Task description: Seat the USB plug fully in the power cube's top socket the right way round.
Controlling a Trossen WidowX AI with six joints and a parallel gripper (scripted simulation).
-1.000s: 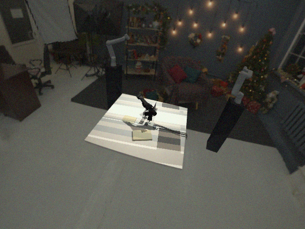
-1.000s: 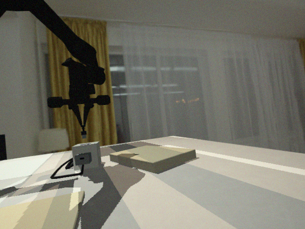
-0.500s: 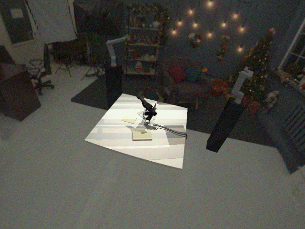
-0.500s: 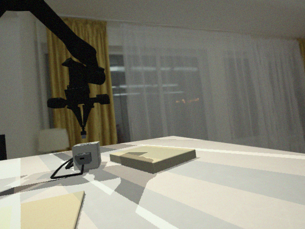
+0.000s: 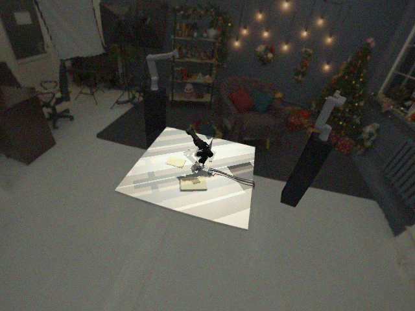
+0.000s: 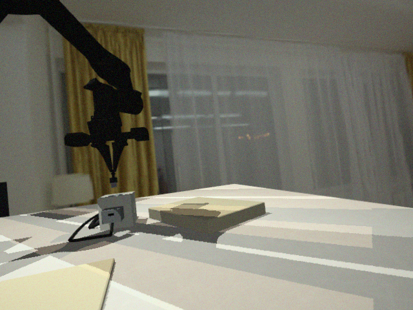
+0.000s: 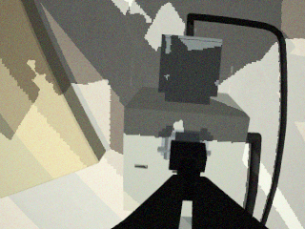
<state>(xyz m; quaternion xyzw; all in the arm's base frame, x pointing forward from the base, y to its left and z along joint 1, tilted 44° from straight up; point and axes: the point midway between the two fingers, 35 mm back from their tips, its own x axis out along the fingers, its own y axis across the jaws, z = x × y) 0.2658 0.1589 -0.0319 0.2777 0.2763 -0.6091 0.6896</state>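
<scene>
Now: gripper tip 20 mm above the USB plug.
</scene>
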